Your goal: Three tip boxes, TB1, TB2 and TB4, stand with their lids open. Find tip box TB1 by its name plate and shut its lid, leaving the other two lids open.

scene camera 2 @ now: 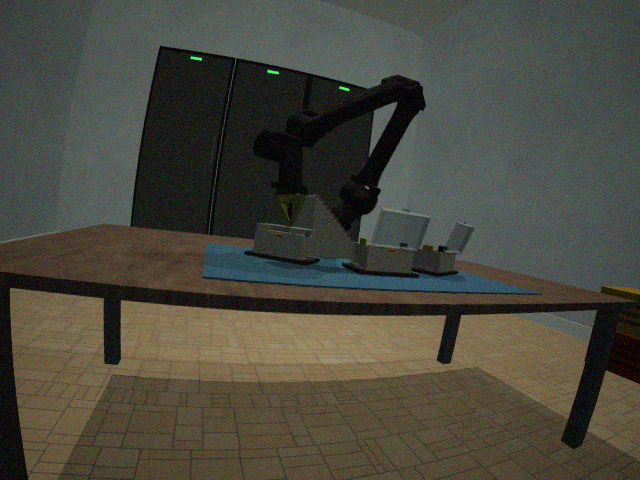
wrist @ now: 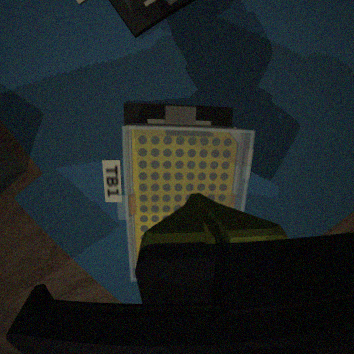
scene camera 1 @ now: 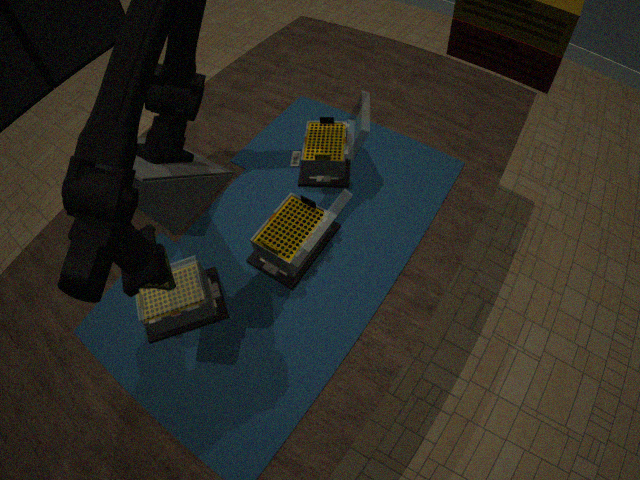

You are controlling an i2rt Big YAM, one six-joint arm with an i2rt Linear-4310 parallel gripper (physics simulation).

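Frame: origin at the arm's base, x up, y right, z ahead, level; centimetres.
Where they show: gripper, fingertip midpoint: (scene camera 2: 289, 226) (wrist: 195, 201) (scene camera 1: 172, 287); arm's base, origin of the base link: (scene camera 2: 331, 226) (scene camera 1: 161, 156).
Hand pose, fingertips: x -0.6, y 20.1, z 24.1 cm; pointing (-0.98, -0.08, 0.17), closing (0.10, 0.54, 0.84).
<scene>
Things, the pixels of their centre, and the offset from my fingertips. "*": a spot on its surface instead. Level surfaces: height alone.
- Tip box TB1, body centre: (wrist: 166, 194) (scene camera 1: 174, 291) (scene camera 2: 286, 242) dx -4.0, dy -0.2, dz -2.0 cm
- middle box, body centre: (scene camera 1: 286, 231) (scene camera 2: 379, 257) dx -4.5, dy -20.8, dz +7.8 cm
- far box, body centre: (scene camera 1: 320, 148) (scene camera 2: 430, 259) dx -4.5, dy -41.3, dz +1.6 cm
- blue mat, its level: dx -7.8 cm
- brown wooden table, its level: dx -8.1 cm
- middle box's dark base, surface spot: (wrist: 137, 22) * dx -7.0, dy -13.7, dz +4.6 cm
Tip box TB1 (scene camera 1: 178, 304) (scene camera 2: 281, 243) (wrist: 175, 165) is the near-left box in scene camera 1. Its name plate (wrist: 111, 181) reads TB1 in the wrist view. Its clear lid lies down over the yellow tip rack, with no lid standing upright; whether it is fully flush cannot be told. My gripper (scene camera 1: 166, 283) (scene camera 2: 291, 224) (wrist: 195, 201) is shut and empty, tips down at the top of TB1; contact is unclear. The middle box (scene camera 1: 289, 229) (scene camera 2: 385, 259) has its lid (scene camera 1: 339, 203) (scene camera 2: 400, 228) raised. The far box (scene camera 1: 325, 149) (scene camera 2: 436, 261) has its lid (scene camera 1: 363, 116) (scene camera 2: 460, 237) raised. Their plates are unreadable.
The boxes stand on a blue mat (scene camera 1: 330, 330) (scene camera 2: 242, 273) on a brown wooden table (scene camera 1: 413, 93) (scene camera 2: 103, 248). The arm's pale grey wedge-shaped mount (scene camera 1: 180, 193) (scene camera 2: 328, 232) stands behind the mat's edge. The middle box's dark base (wrist: 137, 22) shows at the wrist view's top.
</scene>
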